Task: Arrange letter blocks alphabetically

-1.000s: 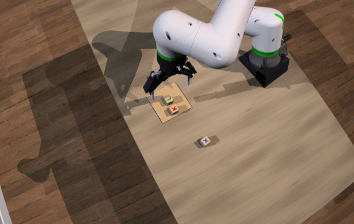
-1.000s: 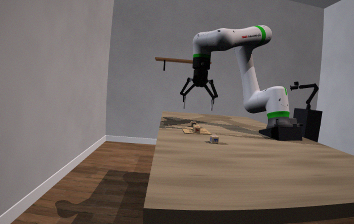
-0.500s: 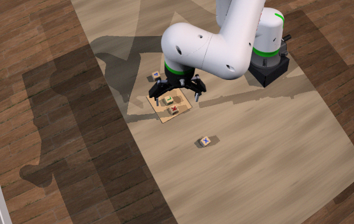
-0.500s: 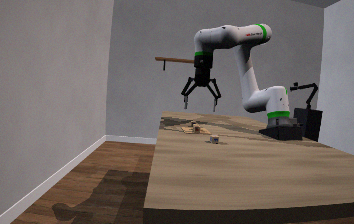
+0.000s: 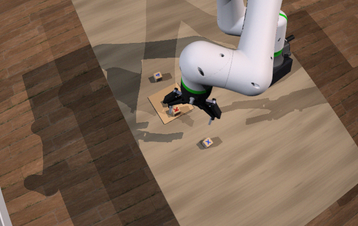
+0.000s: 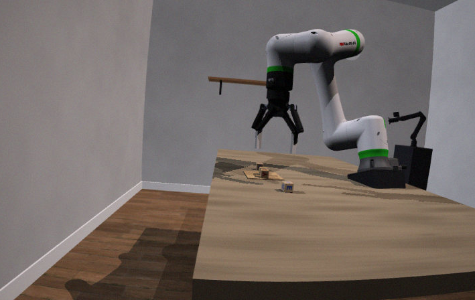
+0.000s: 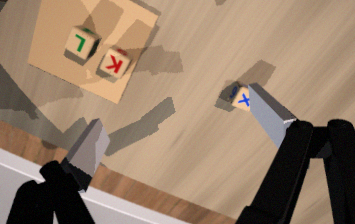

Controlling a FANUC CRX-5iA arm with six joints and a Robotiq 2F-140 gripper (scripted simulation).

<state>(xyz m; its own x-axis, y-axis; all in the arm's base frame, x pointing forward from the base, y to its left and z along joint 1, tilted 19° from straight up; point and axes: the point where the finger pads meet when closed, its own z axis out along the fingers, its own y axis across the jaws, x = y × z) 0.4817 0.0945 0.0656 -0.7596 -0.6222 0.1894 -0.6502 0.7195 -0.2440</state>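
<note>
Now: hand 2 cm past the X block, 10 cm to the right of it and 11 cm above it. Round my hand: red K block: 1 cm ahead, 8 cm to the right, 11 cm below; then L block: 13 cm to the right, 11 cm below; then tan mat: 13 cm to the right, 12 cm below.
</note>
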